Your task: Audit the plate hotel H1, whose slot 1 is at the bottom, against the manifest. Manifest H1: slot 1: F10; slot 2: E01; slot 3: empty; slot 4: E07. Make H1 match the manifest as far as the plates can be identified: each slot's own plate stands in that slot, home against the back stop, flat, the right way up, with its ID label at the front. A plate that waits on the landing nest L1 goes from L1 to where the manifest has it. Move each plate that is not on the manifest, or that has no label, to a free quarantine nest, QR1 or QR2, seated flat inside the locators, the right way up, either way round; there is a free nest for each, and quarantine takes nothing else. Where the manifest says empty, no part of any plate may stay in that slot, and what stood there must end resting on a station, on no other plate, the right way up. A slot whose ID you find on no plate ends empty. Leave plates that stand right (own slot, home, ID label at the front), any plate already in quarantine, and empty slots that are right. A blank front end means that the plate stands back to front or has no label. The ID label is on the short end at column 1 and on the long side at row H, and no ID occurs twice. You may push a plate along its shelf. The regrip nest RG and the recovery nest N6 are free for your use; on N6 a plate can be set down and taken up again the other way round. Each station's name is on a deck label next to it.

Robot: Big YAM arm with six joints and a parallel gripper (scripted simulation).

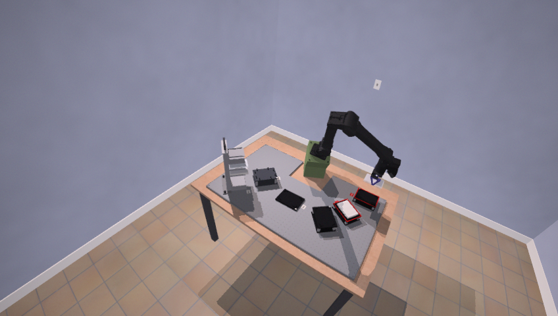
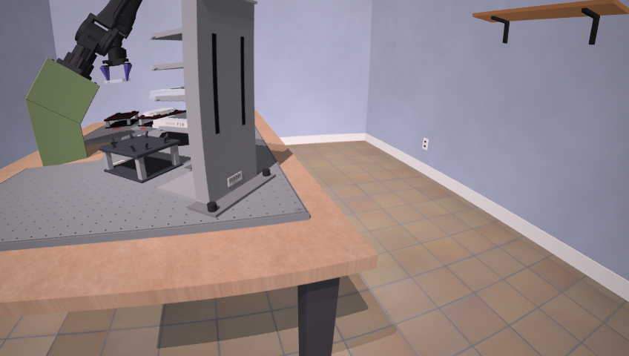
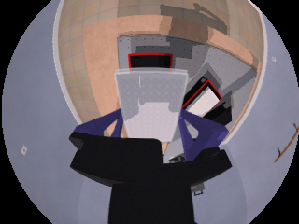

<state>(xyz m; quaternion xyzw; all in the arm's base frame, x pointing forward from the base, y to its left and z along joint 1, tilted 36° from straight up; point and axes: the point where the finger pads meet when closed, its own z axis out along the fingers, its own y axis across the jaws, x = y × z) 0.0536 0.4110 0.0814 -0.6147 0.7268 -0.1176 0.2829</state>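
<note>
My gripper is now 160 mm above the red-rimmed nest. Also, from my hand: grey plate hotel H1: 920 mm to the right, 380 mm ahead, 40 mm below; then H1 deck label: 750 mm to the right, 360 mm ahead, 200 mm below; then N6 deck label: 370 mm to the right, 280 mm ahead, 200 mm below.
</note>
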